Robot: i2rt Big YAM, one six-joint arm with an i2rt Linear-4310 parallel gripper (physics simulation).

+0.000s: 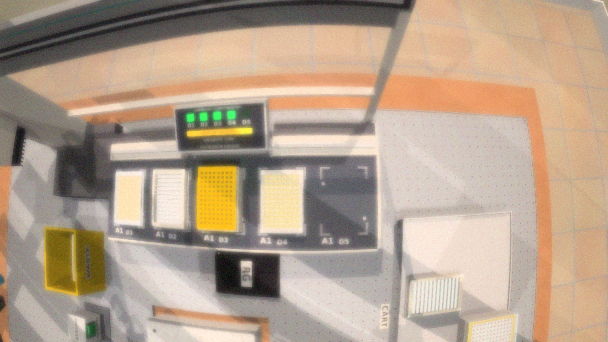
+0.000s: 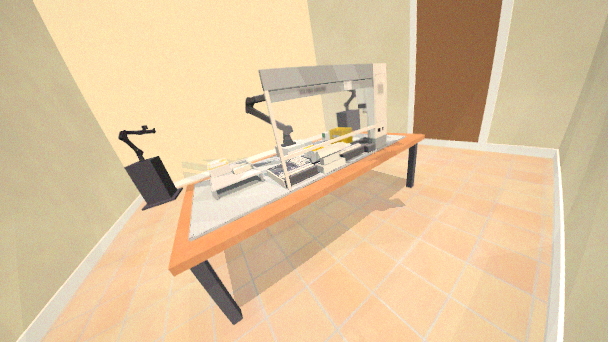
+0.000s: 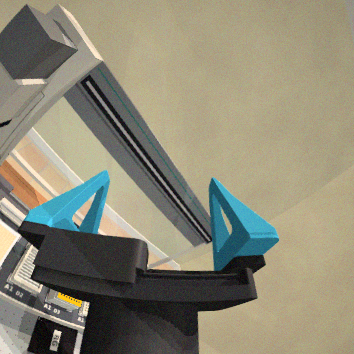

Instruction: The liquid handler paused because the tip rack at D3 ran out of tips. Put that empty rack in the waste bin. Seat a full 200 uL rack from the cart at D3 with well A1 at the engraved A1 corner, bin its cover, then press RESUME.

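Frame: origin at the arm's base, x right, y ahead, z up, level; metres.
Where they show: gripper, fingertip midpoint: point(image 3: 158, 178).
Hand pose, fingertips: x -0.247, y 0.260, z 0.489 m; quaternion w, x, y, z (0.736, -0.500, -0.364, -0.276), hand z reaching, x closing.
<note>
After its pixels a point has its place.
The yellow tip rack point(image 1: 217, 199) {y 0.400, x -0.041, z 0.024 m} point(image 3: 69, 299) {y 0.348, x -0.038, z 0.024 m} stands at D3 on the dark deck point(image 1: 345, 200) {y 0.440, x 0.202, z -0.037 m}, with the A1 mark near its front left corner. The yellow waste bin point(image 1: 97, 242) {y 0.233, x -0.390, z -0.049 m} point(image 2: 341, 134) is at the left. On the white cart point(image 1: 455, 240) {y 0.379, x 0.459, z -0.023 m} point(image 2: 235, 179) {y 0.392, x 0.483, z -0.024 m} are a striped rack point(image 1: 435, 296) {y 0.255, x 0.424, z 0.004 m} and a yellow-rimmed rack point(image 1: 492, 329) {y 0.187, x 0.568, z 0.048 m}, partly cut off by the frame; I cannot tell their types or covers. A green button point(image 1: 91, 329) {y 0.008, x -0.358, z 0.002 m} is on a small box in front of the bin. My gripper point(image 3: 158, 178) {y 0.260, x -0.247, z 0.489 m} is open and empty, high up, with a wall and the handler's top beam beyond its blue fingers.
Plates or racks stand at D1 point(image 1: 129, 198) {y 0.366, x -0.287, z -0.028 m}, D2 point(image 1: 170, 198) {y 0.385, x -0.161, z -0.006 m} and D4 point(image 1: 282, 201) {y 0.420, x 0.080, z -0.023 m}. The screen point(image 1: 220, 127) {y 0.541, x -0.060, z 0.031 m} shows green D1 to D4 lights and a yellow bar. A black RG block point(image 1: 230, 275) {y 0.241, x -0.018, z -0.075 m} lies before the deck. The handler's beam point(image 3: 145, 155) {y 0.558, x -0.220, z 0.412 m} point(image 2: 320, 82) {y 0.599, x -0.050, z 0.388 m} spans above.
</note>
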